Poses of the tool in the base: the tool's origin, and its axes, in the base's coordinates. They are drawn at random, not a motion.
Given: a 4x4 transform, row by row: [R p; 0 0 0 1], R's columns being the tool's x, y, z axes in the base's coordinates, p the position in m. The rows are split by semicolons.
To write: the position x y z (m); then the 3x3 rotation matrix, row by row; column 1 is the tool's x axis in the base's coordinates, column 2 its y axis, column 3 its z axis. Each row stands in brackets. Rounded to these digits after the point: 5 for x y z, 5 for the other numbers.
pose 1, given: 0.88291 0.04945 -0.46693 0.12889; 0.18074 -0.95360 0.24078 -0.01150; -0.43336 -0.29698 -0.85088 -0.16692; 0 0 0 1
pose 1, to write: [0.12889 -0.01150 -0.16692], [[0.88291 0.04945 -0.46693], [0.18074 -0.95360 0.24078], [-0.43336 -0.29698 -0.85088]]
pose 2, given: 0.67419 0.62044 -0.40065 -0.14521; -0.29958 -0.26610 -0.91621 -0.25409; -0.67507 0.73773 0.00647 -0.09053; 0 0 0 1
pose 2, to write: [-0.14521 -0.25409 -0.09053], [[0.67419 0.62044 -0.40065], [-0.29958 -0.26610 -0.91621], [-0.67507 0.73773 0.00647]]
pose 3, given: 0.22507 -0.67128 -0.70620 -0.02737; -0.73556 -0.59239 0.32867 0.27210; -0.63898 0.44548 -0.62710 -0.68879; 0 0 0 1
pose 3, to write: [-0.02737 0.27210 -0.68879], [[0.22507 -0.67128 -0.70620], [-0.73556 -0.59239 0.32867], [-0.63898 0.44548 -0.62710]]
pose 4, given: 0.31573 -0.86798 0.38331 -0.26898; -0.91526 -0.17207 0.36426 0.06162; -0.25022 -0.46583 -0.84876 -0.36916; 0 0 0 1
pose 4, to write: [-0.26898 0.06162 -0.36916], [[0.31573 -0.86798 0.38331], [-0.91526 -0.17207 0.36426], [-0.25022 -0.46583 -0.84876]]
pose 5, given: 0.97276 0.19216 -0.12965 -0.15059; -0.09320 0.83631 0.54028 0.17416; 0.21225 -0.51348 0.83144 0.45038; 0 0 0 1
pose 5, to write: [-0.15059 0.17416 0.45038], [[0.97276 0.19216 -0.12965], [-0.09320 0.83631 0.54028], [0.21225 -0.51348 0.83144]]
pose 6, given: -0.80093 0.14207 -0.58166 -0.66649; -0.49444 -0.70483 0.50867 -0.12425; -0.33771 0.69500 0.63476 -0.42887; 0 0 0 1
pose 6, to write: [-0.66649 -0.12425 -0.42887], [[-0.80093 0.14207 -0.58166], [-0.49444 -0.70483 0.50867], [-0.33771 0.69500 0.63476]]
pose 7, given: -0.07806 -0.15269 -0.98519 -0.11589; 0.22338 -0.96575 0.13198 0.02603; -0.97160 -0.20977 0.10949 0.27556; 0 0 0 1
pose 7, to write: [-0.11589 0.02603 0.27556], [[-0.07806 -0.15269 -0.98519], [0.22338 -0.96575 0.13198], [-0.97160 -0.20977 0.10949]]
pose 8, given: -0.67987 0.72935 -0.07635 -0.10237; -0.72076 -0.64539 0.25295 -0.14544; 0.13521 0.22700 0.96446 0.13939; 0 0 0 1
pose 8, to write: [-0.10237 -0.14544 0.13939], [[-0.67987 0.72935 -0.07635], [-0.72076 -0.64539 0.25295], [0.13521 0.22700 0.96446]]
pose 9, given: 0.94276 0.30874 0.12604 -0.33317; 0.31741 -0.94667 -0.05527 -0.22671; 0.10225 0.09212 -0.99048 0.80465; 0 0 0 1
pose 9, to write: [-0.33317 -0.22671 0.80465], [[0.94276 0.30874 0.12604], [0.31741 -0.94667 -0.05527], [0.10225 0.09212 -0.99048]]
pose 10, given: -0.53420 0.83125 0.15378 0.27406; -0.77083 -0.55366 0.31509 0.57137; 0.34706 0.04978 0.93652 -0.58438; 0 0 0 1
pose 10, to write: [0.27406 0.57137 -0.58438], [[-0.53420 0.83125 0.15378], [-0.77083 -0.55366 0.31509], [0.34706 0.04978 0.93652]]
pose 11, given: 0.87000 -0.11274 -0.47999 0.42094; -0.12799 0.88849 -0.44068 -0.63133; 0.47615 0.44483 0.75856 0.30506; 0 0 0 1
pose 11, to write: [0.42094 -0.63133 0.30506], [[0.87000 -0.11274 -0.47999], [-0.12799 0.88849 -0.44068], [0.47615 0.44483 0.75856]]
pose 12, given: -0.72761 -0.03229 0.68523 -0.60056; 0.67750 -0.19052 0.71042 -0.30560; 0.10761 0.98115 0.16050 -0.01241; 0 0 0 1
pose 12, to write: [-0.60056 -0.30560 -0.01241], [[-0.72761 -0.03229 0.68523], [0.67750 -0.19052 0.71042], [0.10761 0.98115 0.16050]]
